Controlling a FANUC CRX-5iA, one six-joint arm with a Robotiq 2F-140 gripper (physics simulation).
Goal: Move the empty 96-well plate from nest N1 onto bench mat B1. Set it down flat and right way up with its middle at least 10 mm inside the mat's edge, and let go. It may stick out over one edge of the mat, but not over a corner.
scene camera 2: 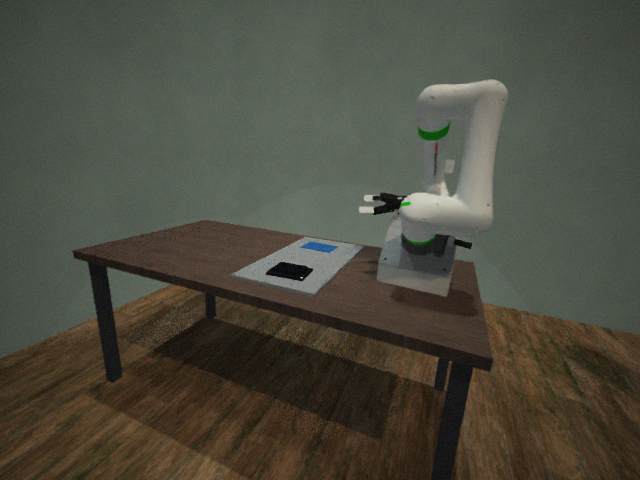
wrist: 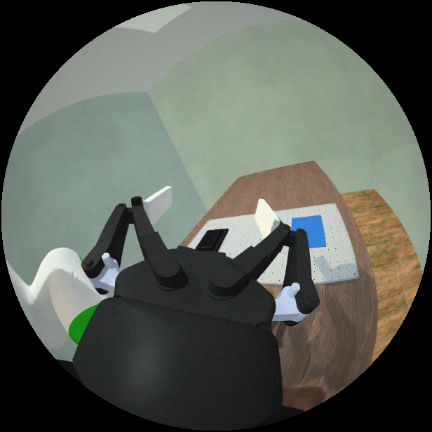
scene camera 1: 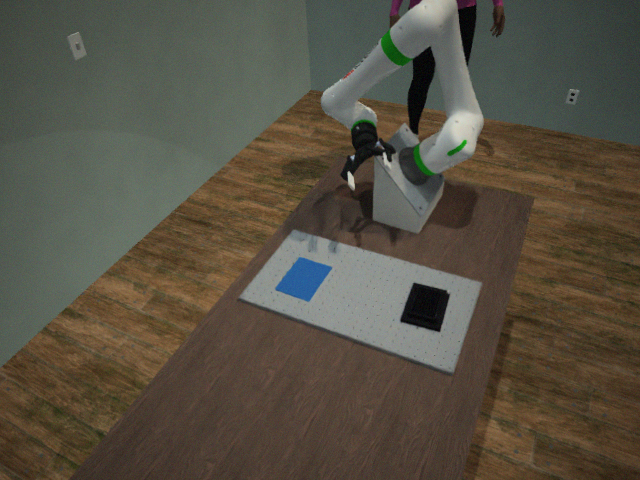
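A black 96-well plate sits in the black nest N1 at one end of the pegboard; the two dark shapes also show in the wrist view, where plate and nest are hard to tell apart. Bench mat B1 is a flat blue rectangle at the other end, with nothing on it. My gripper is open and empty. It is up beside the robot's base, well above the table and away from both plate and mat, with its fingers pointing partly sideways.
The light grey perforated board carries nest and mat on the brown table. The robot's pale base block stands behind the board. A person stands behind the arm.
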